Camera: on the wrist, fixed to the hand. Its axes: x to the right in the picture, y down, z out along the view.
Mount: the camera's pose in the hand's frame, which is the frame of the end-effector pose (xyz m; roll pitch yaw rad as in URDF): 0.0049 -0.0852 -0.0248 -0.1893 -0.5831 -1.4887
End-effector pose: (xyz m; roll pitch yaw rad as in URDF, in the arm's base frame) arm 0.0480 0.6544 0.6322 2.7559 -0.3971 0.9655
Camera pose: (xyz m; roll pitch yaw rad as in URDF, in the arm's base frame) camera -0.0200 0.7112 0.6257 2.2986 0.8222 1.9413
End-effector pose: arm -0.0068 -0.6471 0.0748 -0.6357 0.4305 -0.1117
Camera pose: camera 0.0010 -0.7318 0.1006 -1.1334 -0.9666 -0.7588
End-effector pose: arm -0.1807 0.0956 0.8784 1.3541 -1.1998 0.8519
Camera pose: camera -0.1296 0.1629 0.8509 1.1584 0.1890 0.0342
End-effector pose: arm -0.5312 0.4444 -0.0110 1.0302 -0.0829 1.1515
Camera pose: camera -0.5057 0.4462 -0.0961 -0.0201 0.4365 -0.3045
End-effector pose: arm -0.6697 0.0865 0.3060 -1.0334 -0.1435 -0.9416
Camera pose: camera -0.7244 0.0514 0.3666 1.9842 -1.4823 1.6376
